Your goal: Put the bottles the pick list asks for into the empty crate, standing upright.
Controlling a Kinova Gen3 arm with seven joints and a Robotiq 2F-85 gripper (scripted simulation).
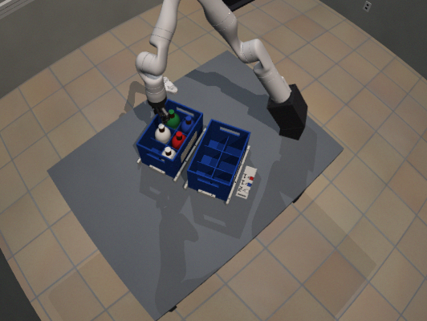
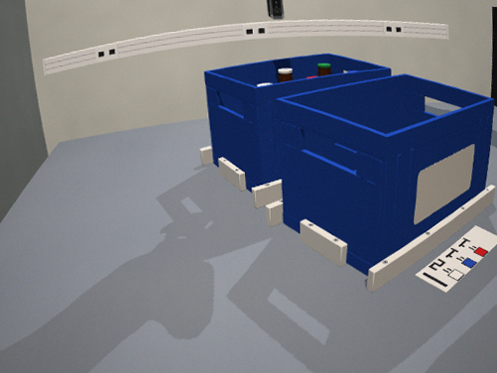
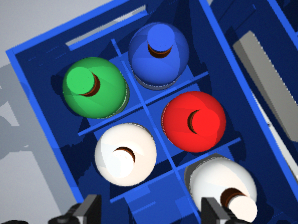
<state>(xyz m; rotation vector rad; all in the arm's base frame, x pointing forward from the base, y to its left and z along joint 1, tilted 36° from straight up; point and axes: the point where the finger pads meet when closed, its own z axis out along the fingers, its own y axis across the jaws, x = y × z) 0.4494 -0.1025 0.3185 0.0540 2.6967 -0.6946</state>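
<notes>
Right now my hand is 10 mm past the white bottle, 30 mm to the left of it and 190 mm above it. The rest, counted from my hand: green-label bottle: 100 mm behind, 60 mm to the right, 190 mm below; then red-label bottle: 40 mm behind, 60 mm to the left, 190 mm below; then blue-label bottle: 130 mm behind, 30 mm to the left, 190 mm below.
</notes>
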